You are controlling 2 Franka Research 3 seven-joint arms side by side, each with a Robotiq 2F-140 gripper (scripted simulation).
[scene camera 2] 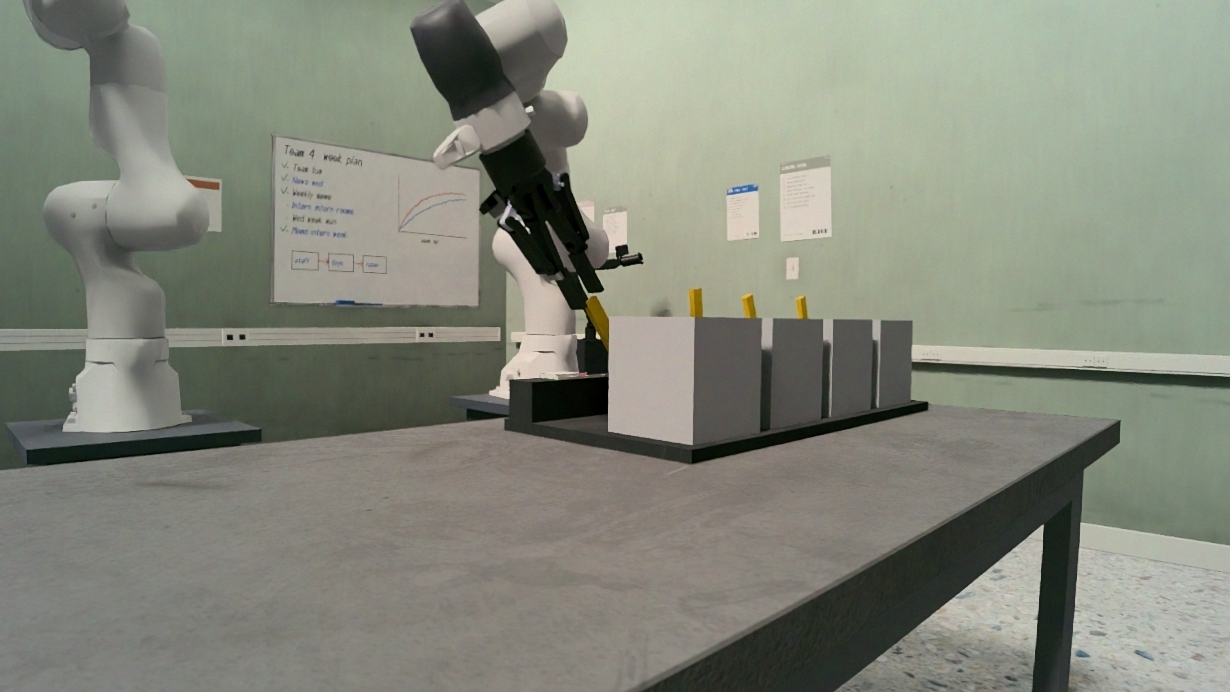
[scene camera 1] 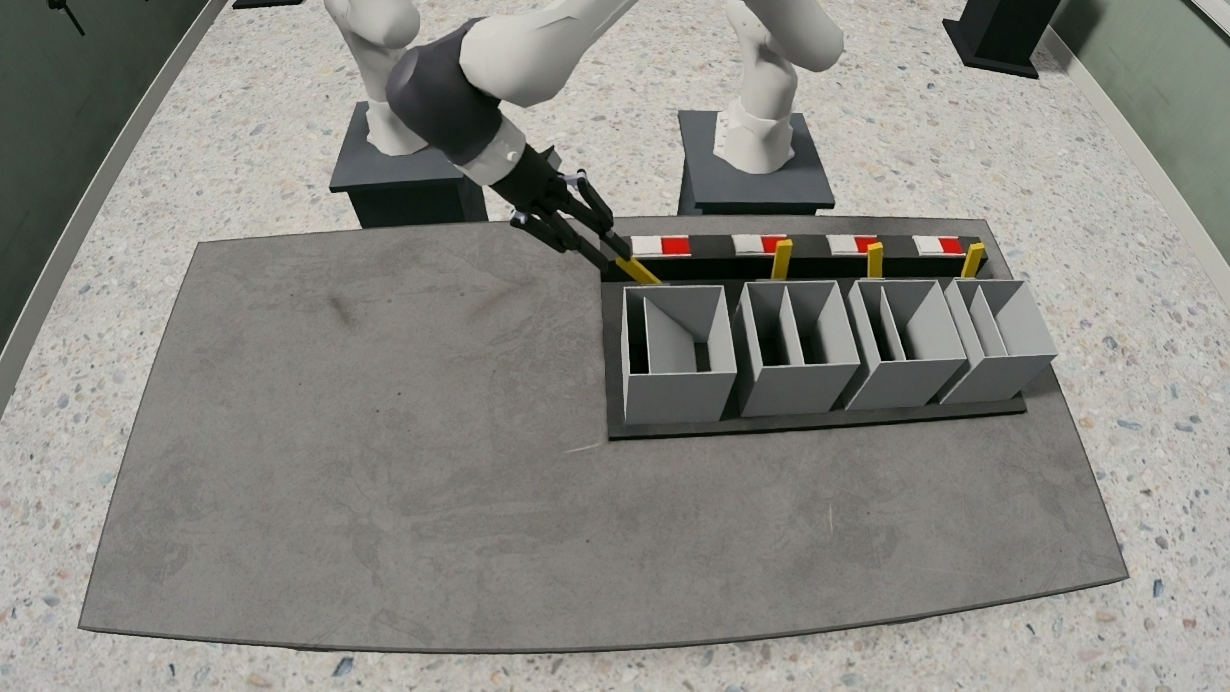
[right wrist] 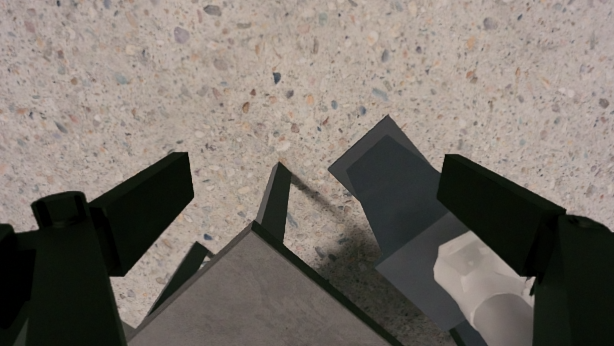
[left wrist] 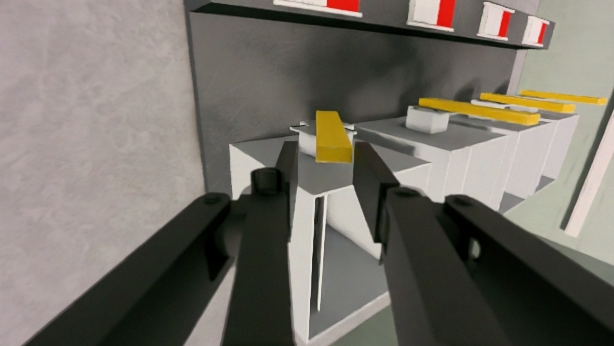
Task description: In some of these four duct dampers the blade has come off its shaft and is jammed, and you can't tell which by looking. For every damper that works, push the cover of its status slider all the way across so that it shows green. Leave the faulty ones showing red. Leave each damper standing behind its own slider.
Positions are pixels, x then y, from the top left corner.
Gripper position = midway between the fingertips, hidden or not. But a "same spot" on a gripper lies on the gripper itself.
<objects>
My left gripper shows in scene camera 2, in scene camera 1 (616, 259) and in the left wrist view; in the right wrist view it is out of frame. The same spot on my left gripper: (left wrist: 527, 285) is (scene camera 2: 565, 215).
</objects>
